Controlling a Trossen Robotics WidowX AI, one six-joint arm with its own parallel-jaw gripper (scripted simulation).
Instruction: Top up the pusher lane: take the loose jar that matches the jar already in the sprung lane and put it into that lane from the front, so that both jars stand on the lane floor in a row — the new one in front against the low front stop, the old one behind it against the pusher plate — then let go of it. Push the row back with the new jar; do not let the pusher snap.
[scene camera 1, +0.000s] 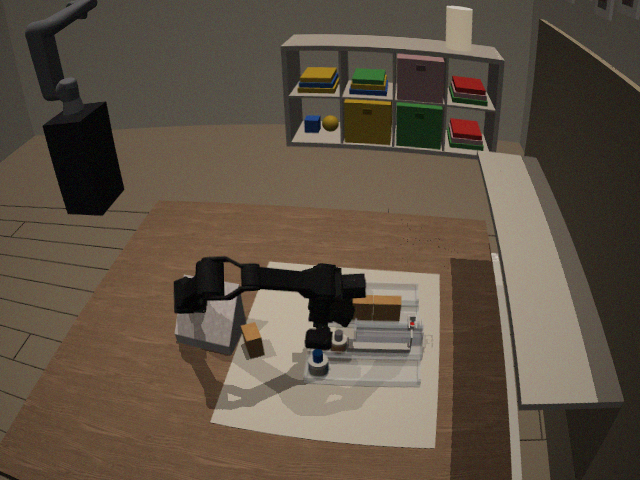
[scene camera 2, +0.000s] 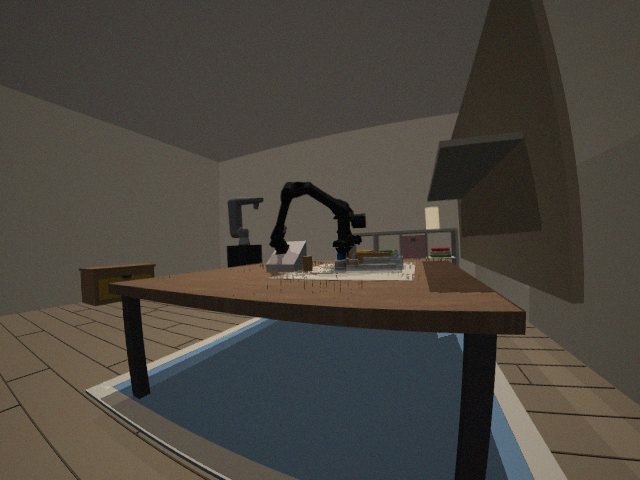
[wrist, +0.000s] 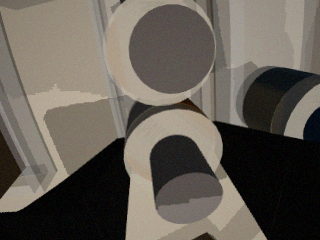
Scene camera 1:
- my gripper: 321, 340
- clear sprung lane: 364, 331
